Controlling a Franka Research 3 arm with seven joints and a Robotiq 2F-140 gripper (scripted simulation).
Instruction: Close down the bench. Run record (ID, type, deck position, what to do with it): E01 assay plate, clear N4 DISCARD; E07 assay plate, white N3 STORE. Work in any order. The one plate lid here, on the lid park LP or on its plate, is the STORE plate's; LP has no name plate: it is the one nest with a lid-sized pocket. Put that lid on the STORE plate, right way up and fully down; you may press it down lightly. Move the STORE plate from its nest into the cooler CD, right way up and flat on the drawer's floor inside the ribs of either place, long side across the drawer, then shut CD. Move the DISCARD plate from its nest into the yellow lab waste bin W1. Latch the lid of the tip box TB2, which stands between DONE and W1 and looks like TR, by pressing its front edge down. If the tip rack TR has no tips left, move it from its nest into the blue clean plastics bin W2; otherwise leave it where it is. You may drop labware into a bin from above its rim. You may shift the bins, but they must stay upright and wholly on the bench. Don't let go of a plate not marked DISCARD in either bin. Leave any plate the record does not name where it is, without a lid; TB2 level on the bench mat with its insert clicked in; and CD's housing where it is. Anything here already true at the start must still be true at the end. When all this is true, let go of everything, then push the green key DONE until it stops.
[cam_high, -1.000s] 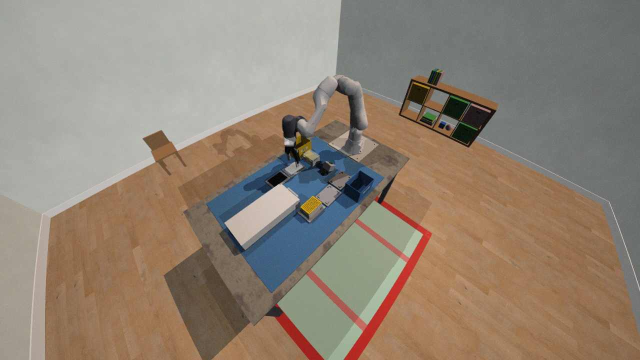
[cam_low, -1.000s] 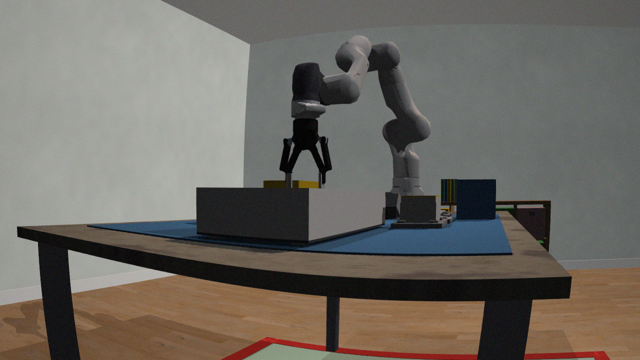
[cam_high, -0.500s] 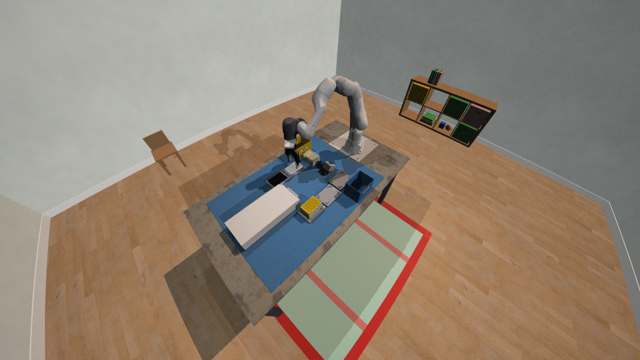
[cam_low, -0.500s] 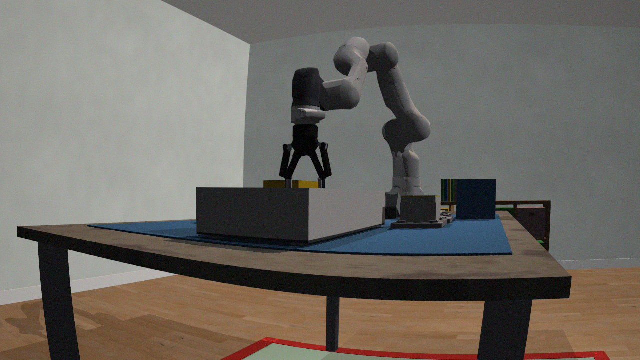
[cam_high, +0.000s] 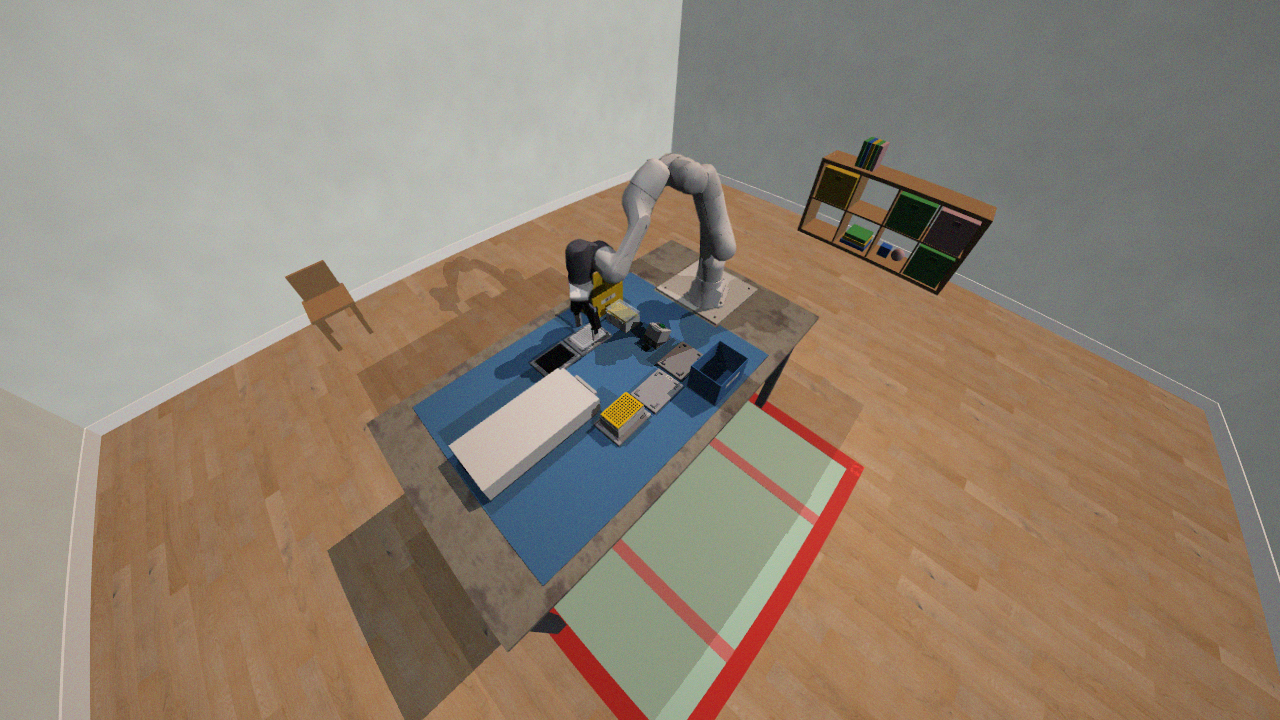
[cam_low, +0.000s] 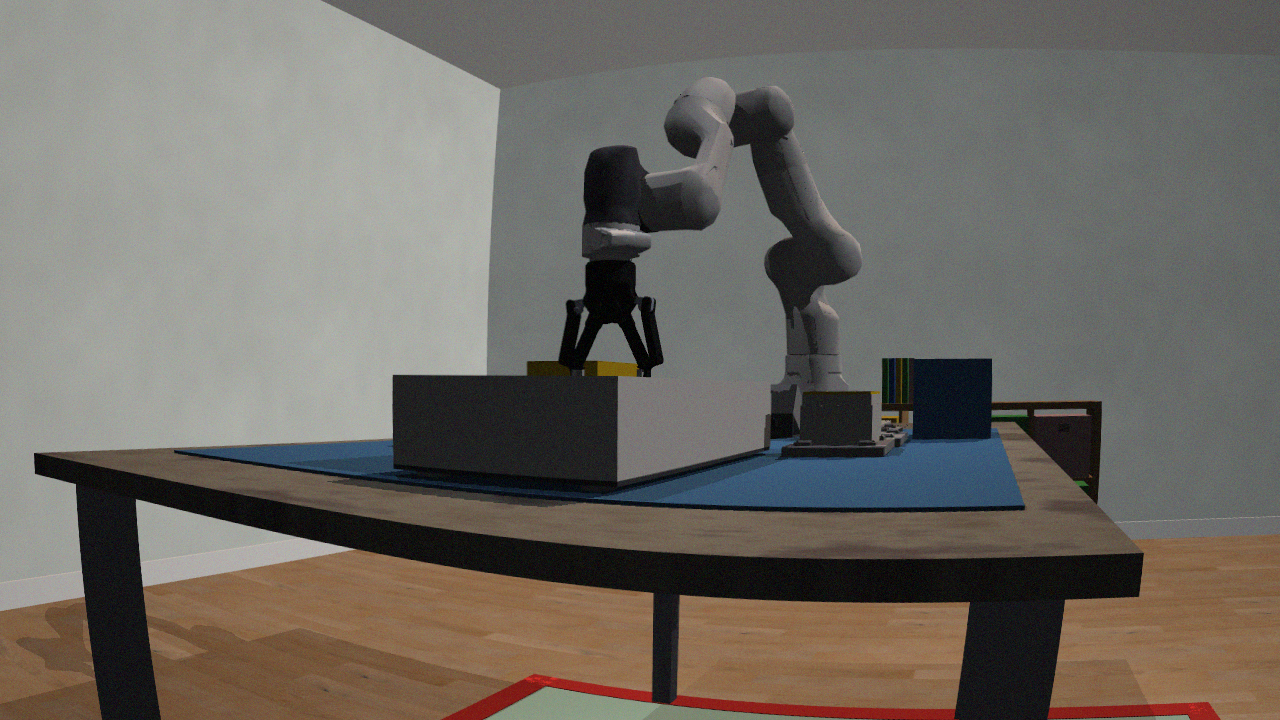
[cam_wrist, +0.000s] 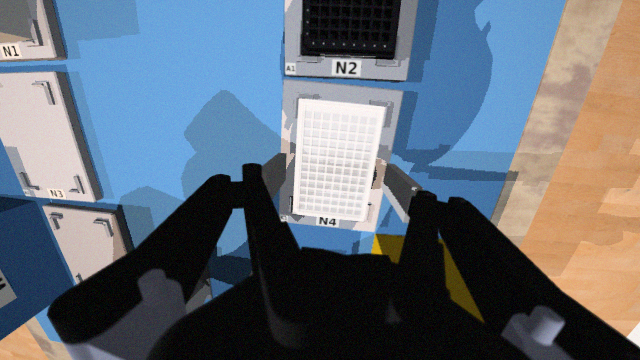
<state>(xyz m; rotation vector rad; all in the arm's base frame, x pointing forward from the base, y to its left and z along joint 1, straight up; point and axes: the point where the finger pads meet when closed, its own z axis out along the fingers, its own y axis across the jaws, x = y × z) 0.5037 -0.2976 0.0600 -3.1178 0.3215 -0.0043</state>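
My gripper is now 40 mm above the clear plate. From my hand the other things lie so: black plate: 170 mm ahead, 40 mm below, 30 mm to the right; then yellow insert: 170 mm behind, 60 mm to the left, 10 mm below; then nest N4: 60 mm below.
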